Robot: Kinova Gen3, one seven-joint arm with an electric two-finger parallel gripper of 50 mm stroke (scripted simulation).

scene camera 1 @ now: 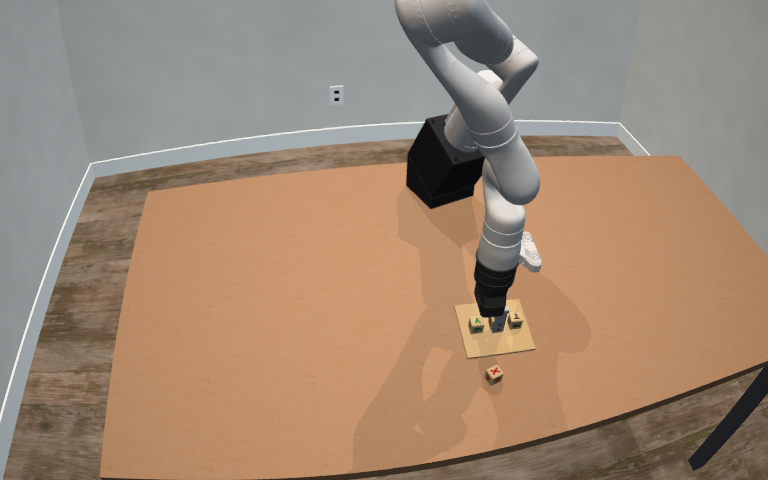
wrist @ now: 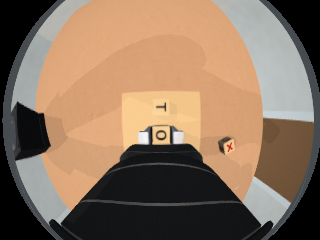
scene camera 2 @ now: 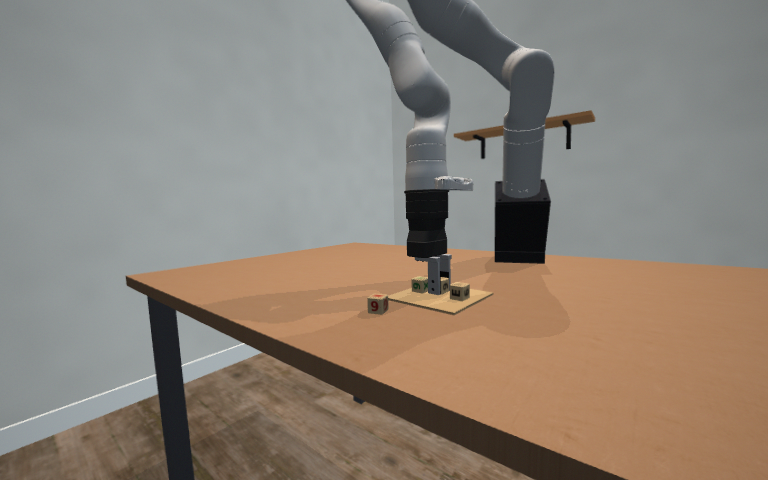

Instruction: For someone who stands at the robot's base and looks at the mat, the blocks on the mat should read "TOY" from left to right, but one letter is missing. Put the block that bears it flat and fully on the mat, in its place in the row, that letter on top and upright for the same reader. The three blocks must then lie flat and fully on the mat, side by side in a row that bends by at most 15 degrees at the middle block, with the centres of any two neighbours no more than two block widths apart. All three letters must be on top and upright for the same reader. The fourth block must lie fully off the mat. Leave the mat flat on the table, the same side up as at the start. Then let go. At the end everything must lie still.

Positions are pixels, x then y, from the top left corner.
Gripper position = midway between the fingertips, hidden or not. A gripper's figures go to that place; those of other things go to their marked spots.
My gripper [scene camera 1: 495,325] is 114 cm from the lens. A tan mat [scene camera 1: 485,344] is 111 cm from the lens.
